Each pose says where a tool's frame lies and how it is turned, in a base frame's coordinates. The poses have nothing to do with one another.
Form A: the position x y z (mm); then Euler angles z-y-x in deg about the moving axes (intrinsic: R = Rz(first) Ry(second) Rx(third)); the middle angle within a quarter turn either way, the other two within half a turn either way.
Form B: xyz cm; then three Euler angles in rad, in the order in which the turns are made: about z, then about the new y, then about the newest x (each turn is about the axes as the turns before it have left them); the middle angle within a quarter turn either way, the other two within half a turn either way. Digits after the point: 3 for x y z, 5 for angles.
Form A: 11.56 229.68 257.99 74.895 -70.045 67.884
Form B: 1.156 22.968 25.799 1.30716 -1.22252 1.18480
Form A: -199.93 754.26 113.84 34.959 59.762 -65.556
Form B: -19.993 75.426 11.384 0.61015 1.04304 -1.14417
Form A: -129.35 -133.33 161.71 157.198 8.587 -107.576
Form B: -12.935 -13.333 16.171 2.74362 0.14987 -1.87756
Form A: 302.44 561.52 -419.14 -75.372 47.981 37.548
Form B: 30.244 56.152 -41.914 -1.31549 0.83743 0.65534
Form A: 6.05 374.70 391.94 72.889 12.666 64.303
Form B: 0.605 37.470 39.194 1.27215 0.22106 1.12230
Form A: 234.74 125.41 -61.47 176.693 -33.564 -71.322
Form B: 23.474 12.541 -6.147 3.08387 -0.58580 -1.24480
